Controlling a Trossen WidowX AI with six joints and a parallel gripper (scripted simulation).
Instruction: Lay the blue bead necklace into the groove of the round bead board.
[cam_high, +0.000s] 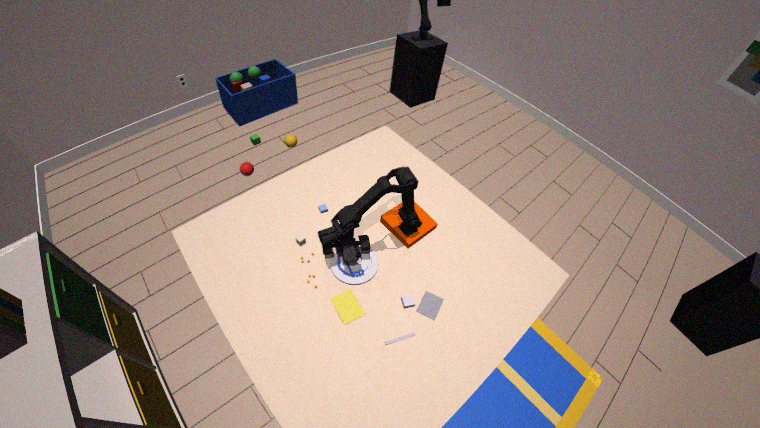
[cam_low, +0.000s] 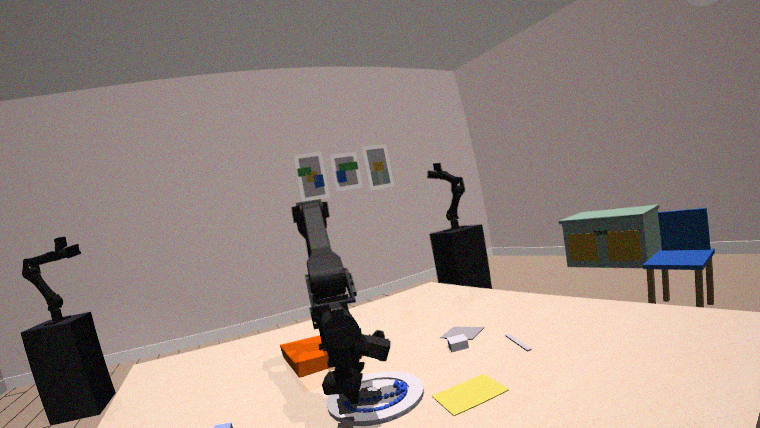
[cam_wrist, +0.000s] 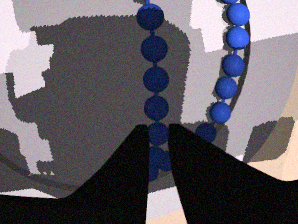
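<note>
Now: gripper tip 40 mm to the right of the round bead board, 10 mm past it and 10 mm above it. Round my gripper tip: yellow sheet 190 mm to the left, 110 mm ahead, 10 mm below; then pale cube 170 mm to the right, 120 mm ahead; then blue cube 270 mm to the right, 50 mm behind, 10 mm below.
</note>
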